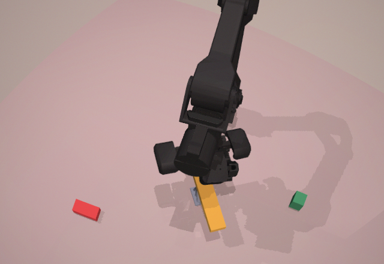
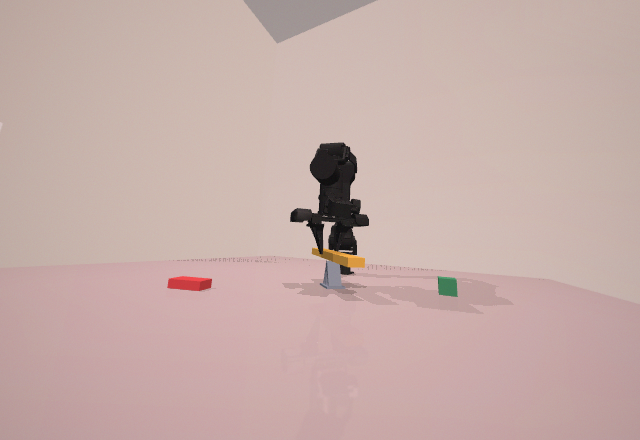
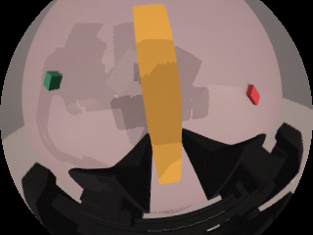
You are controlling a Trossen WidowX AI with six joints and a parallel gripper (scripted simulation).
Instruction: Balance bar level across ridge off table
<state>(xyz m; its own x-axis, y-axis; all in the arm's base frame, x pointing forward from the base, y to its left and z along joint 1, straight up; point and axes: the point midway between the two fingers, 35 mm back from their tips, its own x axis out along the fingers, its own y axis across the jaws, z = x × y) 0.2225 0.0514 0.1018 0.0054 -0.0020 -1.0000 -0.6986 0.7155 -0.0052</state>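
Right now my gripper tip is 20 mm short of the orange bar and 20 mm to the right of it. From my gripper tip the other things lie so: flat red block (210 mm ahead, 180 mm to the right, 60 mm below); green cube (70 mm behind, 250 mm to the left, 50 mm below).
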